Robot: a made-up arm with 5 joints.
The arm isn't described. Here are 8 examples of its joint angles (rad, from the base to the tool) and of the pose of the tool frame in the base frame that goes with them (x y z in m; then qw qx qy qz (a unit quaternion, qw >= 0)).
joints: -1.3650 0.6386 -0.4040 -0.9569 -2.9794
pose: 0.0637 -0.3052 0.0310 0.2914 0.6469 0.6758 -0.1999
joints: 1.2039 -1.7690 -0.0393 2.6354 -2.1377
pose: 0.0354 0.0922 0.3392 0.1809 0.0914 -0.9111 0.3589
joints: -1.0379 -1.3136 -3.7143 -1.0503 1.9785
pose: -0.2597 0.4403 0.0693 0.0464 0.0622 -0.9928 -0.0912
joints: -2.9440 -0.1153 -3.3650 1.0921 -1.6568
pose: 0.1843 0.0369 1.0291 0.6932 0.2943 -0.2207 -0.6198
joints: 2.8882 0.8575 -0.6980 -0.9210 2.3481
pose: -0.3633 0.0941 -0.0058 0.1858 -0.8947 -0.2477 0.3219
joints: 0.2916 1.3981 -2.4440 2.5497 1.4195
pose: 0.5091 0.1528 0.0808 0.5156 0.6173 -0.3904 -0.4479
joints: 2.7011 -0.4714 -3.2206 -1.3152 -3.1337
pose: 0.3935 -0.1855 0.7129 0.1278 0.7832 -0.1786 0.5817
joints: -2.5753 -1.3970 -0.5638 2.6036 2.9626
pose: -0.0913 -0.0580 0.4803 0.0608 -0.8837 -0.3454 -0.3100
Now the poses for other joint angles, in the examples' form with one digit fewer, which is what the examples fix.
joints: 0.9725 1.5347 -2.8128 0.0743 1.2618
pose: 0.442 0.648 0.275 0.509 -0.816 0.119 -0.248
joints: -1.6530 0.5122 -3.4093 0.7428 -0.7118
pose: -0.017 -0.210 1.028 0.815 0.422 -0.215 0.333
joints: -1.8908 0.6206 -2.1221 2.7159 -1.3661
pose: -0.160 -0.482 0.412 0.570 -0.793 0.213 -0.033
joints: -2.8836 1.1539 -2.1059 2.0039 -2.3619
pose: -0.544 -0.144 0.068 0.249 -0.836 0.223 -0.436
